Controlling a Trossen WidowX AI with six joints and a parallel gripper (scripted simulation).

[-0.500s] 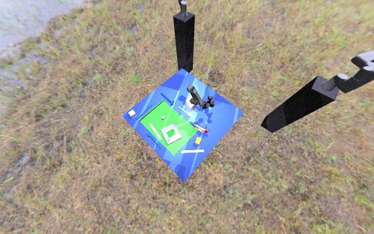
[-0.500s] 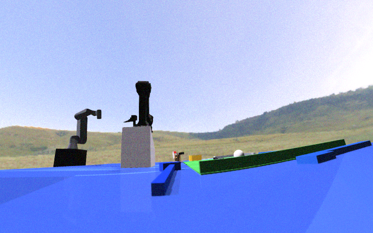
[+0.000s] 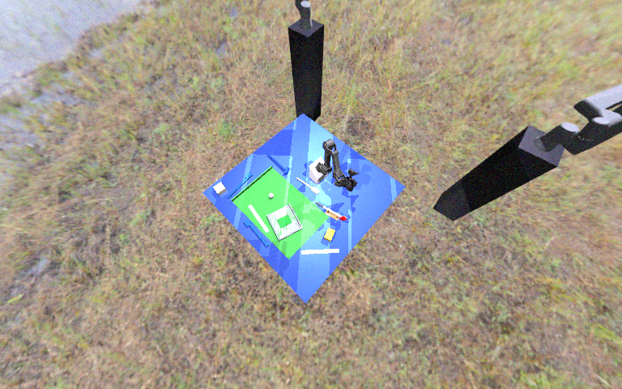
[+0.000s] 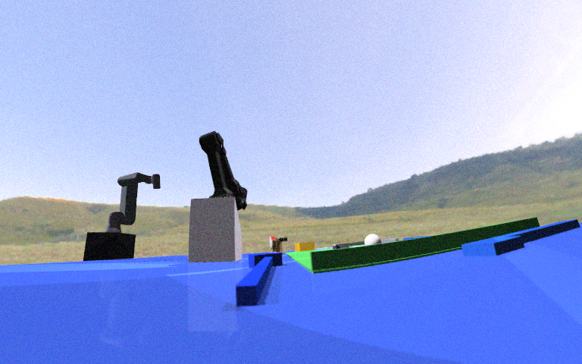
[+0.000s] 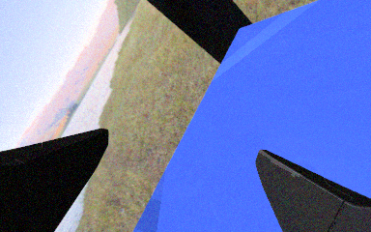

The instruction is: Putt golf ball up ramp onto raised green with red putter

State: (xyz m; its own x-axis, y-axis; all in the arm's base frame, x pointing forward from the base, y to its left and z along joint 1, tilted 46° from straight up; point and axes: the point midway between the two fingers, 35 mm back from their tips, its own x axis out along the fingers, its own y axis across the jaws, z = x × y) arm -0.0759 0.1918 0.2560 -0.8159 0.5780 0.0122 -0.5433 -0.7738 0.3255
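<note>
Now: the red putter 330 mm ahead of my gripper tip, 20 mm to the right of it and 130 mm below it. Round my gripper tip: green mat (580 mm ahead, 400 mm to the right, 190 mm below); then yellow block (490 mm ahead, 80 mm to the left, 170 mm below); then white golf ball (530 mm ahead, 530 mm to the right, 160 mm below).
</note>
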